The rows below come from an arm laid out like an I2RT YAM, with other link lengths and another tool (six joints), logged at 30 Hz.
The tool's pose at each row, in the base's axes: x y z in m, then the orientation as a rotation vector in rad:
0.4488 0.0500 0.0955 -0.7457 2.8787 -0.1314
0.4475 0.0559 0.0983 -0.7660 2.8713 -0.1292
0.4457 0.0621 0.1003 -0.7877 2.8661 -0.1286
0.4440 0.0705 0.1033 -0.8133 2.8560 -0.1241
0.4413 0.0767 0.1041 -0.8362 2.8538 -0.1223
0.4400 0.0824 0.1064 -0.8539 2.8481 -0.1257
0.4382 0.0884 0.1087 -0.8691 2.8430 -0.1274
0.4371 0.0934 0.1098 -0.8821 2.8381 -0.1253
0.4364 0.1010 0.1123 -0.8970 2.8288 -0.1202
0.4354 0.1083 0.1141 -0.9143 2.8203 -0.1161
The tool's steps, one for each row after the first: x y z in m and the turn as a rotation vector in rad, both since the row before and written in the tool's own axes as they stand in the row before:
-0.0021 0.0054 -0.0032 -0.0018 -0.0033 -0.0141
-0.0018 0.0060 -0.0025 -0.0016 -0.0005 -0.0149
-0.0033 0.0077 -0.0036 -0.0033 -0.0048 -0.0179
-0.0011 0.0065 -0.0015 -0.0035 0.0027 -0.0151
-0.0023 0.0052 -0.0027 0.0014 -0.0004 -0.0126
-0.0021 0.0057 -0.0028 0.0005 -0.0008 -0.0108
-0.0021 0.0046 -0.0014 -0.0017 -0.0019 -0.0091
-0.0041 0.0063 -0.0028 -0.0025 -0.0061 -0.0109
-0.0037 0.0063 -0.0021 -0.0025 -0.0045 -0.0124

